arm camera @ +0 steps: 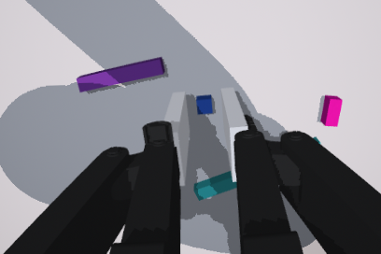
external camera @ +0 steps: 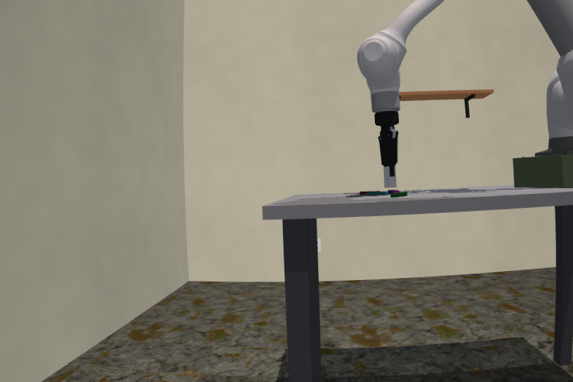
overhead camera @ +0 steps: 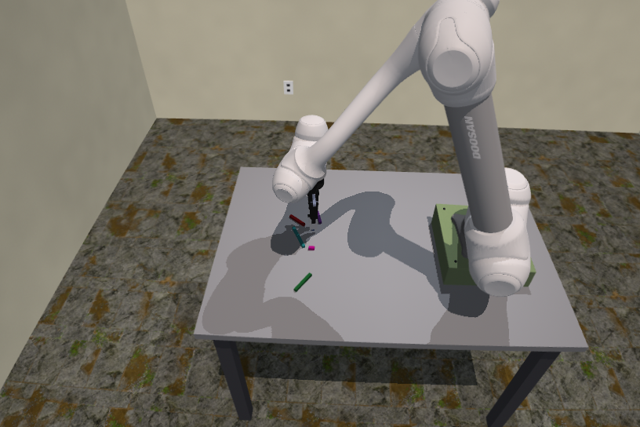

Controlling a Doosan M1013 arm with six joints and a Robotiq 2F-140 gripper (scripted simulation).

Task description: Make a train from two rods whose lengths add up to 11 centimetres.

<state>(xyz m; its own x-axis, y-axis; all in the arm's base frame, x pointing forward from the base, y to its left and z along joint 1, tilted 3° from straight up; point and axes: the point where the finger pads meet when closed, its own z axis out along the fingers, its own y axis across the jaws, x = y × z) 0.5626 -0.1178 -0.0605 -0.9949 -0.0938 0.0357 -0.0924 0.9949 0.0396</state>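
My gripper is now 5 cm above the blue rod. From my hand the other things lie so: turquoise rod: 5 cm below, 5 cm ahead, 4 cm to the left; purple rod: 6 cm to the right, 5 cm below, 2 cm behind; red rod: 6 cm ahead, 5 cm below, 4 cm to the right.
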